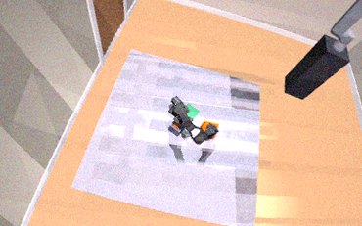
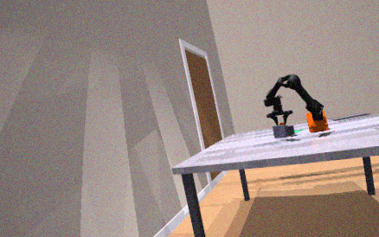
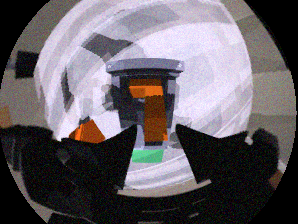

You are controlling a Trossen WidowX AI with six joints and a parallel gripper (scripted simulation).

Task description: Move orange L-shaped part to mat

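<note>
Right now the orange L-shaped part is 1 cm behind my gripper tip, 4 cm to the left of it and 4 cm below it. Also, from my gripper tip: green mat 6 cm behind, 13 cm to the right, 9 cm below.
</note>
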